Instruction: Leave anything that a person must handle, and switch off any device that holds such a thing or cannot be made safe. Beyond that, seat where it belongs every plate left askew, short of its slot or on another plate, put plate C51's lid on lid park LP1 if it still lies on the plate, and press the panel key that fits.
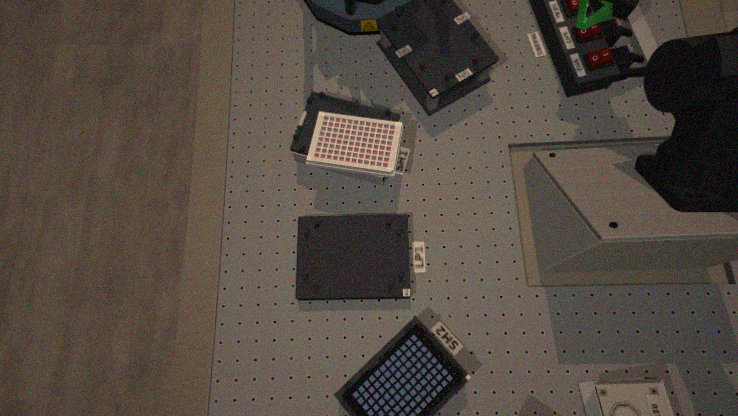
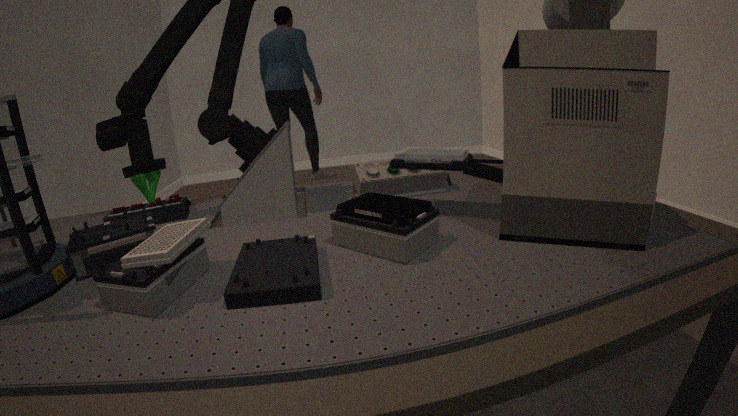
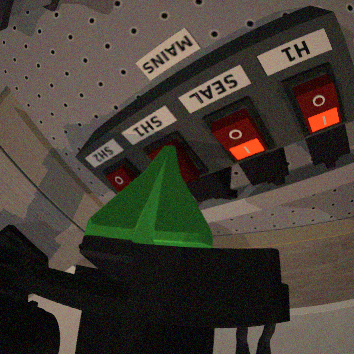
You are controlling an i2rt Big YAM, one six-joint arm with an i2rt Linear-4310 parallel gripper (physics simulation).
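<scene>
My gripper is shut and empty, its green tips at the SH1 rocker, which they partly cover; no lit part of it shows. The SEAL rocker and H1 rocker glow orange at their I ends. The SH2 rocker shows O, its lower part hidden. A white well plate lies askew and tilted on shaker SH1. A dark plate with blue wells is on shaker SH2. Lid park LP1 holds no lid. I cannot identify C51.
A dark nest block stands beside a blue-based tower. A sloped grey bracket stands near the arm. A key panel lies behind SH2, and a tall pale box stands right. A person is in the background.
</scene>
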